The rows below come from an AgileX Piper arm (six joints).
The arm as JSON. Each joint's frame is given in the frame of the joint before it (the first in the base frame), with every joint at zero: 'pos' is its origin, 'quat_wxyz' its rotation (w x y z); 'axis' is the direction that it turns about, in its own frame. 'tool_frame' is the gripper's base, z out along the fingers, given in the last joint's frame.
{
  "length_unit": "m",
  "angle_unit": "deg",
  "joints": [
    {
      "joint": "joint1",
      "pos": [
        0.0,
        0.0,
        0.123
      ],
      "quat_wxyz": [
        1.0,
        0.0,
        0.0,
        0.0
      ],
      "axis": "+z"
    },
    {
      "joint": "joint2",
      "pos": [
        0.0,
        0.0,
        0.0
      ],
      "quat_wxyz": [
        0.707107,
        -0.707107,
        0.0,
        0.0
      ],
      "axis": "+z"
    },
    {
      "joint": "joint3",
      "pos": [
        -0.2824,
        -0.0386,
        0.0
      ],
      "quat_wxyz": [
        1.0,
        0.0,
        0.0,
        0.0
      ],
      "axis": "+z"
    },
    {
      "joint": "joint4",
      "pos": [
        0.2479,
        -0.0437,
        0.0
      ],
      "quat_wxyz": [
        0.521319,
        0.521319,
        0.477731,
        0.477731
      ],
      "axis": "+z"
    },
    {
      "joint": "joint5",
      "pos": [
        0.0,
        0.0,
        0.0
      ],
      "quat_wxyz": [
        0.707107,
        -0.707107,
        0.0,
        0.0
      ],
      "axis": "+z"
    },
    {
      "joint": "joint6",
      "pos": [
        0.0,
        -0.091,
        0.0
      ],
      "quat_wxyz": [
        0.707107,
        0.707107,
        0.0,
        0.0
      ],
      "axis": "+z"
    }
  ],
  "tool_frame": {
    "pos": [
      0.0,
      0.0,
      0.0
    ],
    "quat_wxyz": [
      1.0,
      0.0,
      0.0,
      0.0
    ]
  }
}
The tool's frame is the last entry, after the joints.
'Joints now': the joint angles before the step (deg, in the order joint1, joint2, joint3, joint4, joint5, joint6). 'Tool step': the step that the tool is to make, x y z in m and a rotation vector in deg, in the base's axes. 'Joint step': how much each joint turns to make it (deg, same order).
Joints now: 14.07, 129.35, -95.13, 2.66, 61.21, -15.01
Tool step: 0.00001, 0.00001, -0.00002, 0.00, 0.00, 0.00
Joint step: 0.00, 0.00, 0.00, 0.00, 0.00, 0.00
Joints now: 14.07, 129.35, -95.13, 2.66, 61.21, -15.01
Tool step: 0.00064, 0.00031, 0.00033, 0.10, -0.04, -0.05
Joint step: 0.00, 0.09, -0.25, 0.10, 0.10, 0.01
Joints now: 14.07, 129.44, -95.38, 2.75, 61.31, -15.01
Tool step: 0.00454, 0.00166, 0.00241, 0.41, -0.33, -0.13
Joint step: 0.00, 0.62, -1.79, 0.34, 0.74, 0.00
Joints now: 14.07, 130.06, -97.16, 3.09, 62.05, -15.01
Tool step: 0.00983, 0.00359, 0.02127, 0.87, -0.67, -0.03
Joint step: 0.00, 0.26, -5.64, 0.63, 4.53, 0.01
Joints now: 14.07, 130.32, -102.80, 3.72, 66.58, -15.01
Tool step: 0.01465, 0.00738, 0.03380, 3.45, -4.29, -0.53
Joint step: 0.00, 0.00, -7.75, 2.35, 2.76, 0.00
